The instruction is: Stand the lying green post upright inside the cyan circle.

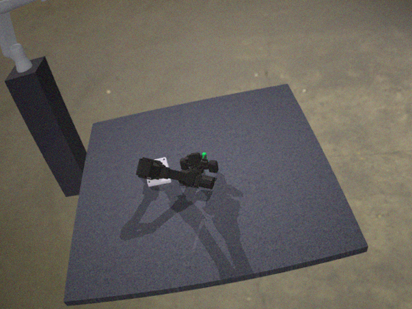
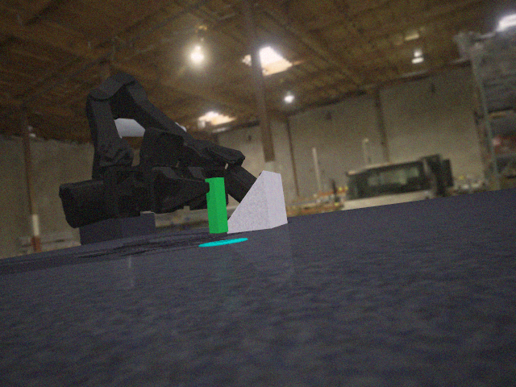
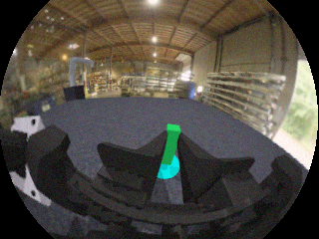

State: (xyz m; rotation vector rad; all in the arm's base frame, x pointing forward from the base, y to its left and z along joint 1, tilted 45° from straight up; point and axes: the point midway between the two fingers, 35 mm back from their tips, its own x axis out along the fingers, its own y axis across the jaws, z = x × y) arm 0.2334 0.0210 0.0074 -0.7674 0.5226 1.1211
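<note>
Right now my gripper tip is 7 cm above the cyan circle. From my gripper tip the other things lie so: green post 2 cm below.
</note>
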